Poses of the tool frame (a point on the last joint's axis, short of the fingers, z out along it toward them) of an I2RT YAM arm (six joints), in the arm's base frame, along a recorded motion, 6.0 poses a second.
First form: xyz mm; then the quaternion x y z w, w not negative.
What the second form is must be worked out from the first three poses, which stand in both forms.
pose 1, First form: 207 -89 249 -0.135 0.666 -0.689 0.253
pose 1, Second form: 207 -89 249 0.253 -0.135 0.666 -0.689
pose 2, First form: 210 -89 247 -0.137 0.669 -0.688 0.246
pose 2, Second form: 210 -89 247 0.246 -0.137 0.669 -0.688
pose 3, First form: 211 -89 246 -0.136 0.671 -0.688 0.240
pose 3, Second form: 211 -89 246 0.240 -0.136 0.671 -0.688
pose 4, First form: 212 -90 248 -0.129 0.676 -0.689 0.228
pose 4, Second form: 212 -90 248 0.228 -0.129 0.676 -0.689
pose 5, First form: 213 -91 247 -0.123 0.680 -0.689 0.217
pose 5, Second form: 213 -91 247 0.217 -0.123 0.680 -0.689
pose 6, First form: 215 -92 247 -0.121 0.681 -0.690 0.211
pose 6, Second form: 215 -92 247 0.211 -0.121 0.681 -0.690
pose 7, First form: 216 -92 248 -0.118 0.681 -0.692 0.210
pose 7, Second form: 216 -92 248 0.210 -0.118 0.681 -0.692
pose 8, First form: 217 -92 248 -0.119 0.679 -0.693 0.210
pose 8, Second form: 217 -92 248 0.210 -0.119 0.679 -0.693
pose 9, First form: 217 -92 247 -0.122 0.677 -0.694 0.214
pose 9, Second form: 217 -92 247 0.214 -0.122 0.677 -0.694
